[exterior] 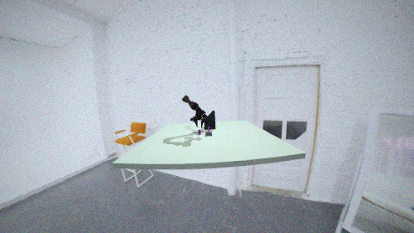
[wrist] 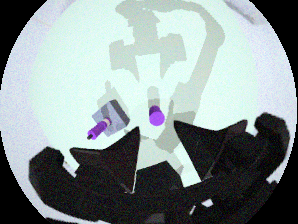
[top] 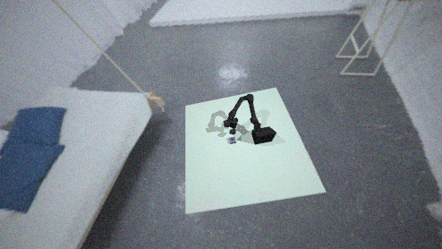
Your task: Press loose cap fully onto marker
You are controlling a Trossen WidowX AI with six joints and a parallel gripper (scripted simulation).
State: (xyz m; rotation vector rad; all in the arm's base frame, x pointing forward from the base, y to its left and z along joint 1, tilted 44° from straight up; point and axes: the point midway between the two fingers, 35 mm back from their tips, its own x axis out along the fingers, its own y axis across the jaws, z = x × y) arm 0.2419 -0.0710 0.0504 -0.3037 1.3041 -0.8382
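Right now the purple cap is 6 cm below my gripper tip. Also, from my gripper tip: holder block (10 cm to the left, 6 cm below, 4 cm ahead).
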